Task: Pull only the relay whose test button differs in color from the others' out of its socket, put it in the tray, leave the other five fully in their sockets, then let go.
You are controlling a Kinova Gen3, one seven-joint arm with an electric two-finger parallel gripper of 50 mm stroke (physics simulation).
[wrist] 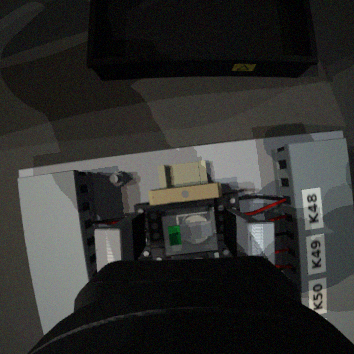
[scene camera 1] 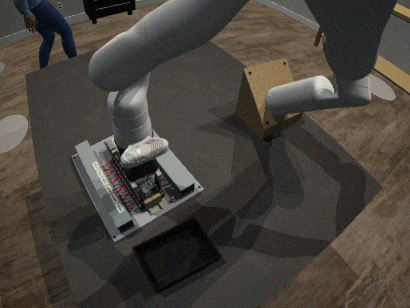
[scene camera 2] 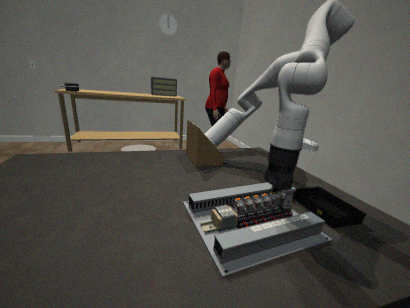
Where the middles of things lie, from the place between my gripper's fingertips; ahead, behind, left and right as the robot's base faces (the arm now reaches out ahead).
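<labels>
The grey panel point(scene camera 1: 142, 217) is 100 mm to the right of my hand, 30 mm ahead of it and 30 mm below it. As for the beige end stop point(wrist: 211, 189), my gripper is 10 mm above it and 20 mm to the right of it.
</labels>
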